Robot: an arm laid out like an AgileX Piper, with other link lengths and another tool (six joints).
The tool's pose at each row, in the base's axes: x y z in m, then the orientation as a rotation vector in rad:
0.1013 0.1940 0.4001 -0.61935 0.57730 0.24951
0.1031 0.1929 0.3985 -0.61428 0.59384 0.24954
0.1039 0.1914 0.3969 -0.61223 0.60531 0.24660
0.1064 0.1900 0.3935 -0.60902 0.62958 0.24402
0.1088 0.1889 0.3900 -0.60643 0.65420 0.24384
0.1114 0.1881 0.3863 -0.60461 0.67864 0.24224
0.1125 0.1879 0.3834 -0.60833 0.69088 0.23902
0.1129 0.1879 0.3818 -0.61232 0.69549 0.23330
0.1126 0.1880 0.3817 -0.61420 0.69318 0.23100
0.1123 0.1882 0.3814 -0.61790 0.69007 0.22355
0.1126 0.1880 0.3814 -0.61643 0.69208 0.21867
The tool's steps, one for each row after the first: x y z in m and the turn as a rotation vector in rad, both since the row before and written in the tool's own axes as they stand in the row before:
0.0023 -0.0008 -0.0010 0.00571 0.01447 0.00645
0.0015 -0.0008 -0.0016 0.00346 0.01108 0.00149
0.0040 -0.0005 -0.0019 0.00511 0.02270 0.00609
0.0040 -0.0002 -0.0018 0.00372 0.02252 0.00814
0.0043 0.0000 -0.0015 0.00339 0.02287 0.00664
0.0027 0.0007 -0.0013 -0.00175 0.01289 -0.00012
0.0014 0.0006 -0.0008 -0.00149 0.00647 -0.00471
-0.0002 0.0002 -0.0002 -0.00102 -0.00123 -0.00326
0.0000 0.0004 -0.0002 -0.00095 -0.00032 -0.00850
0.0002 -0.0003 0.0000 0.00308 0.00290 -0.00315

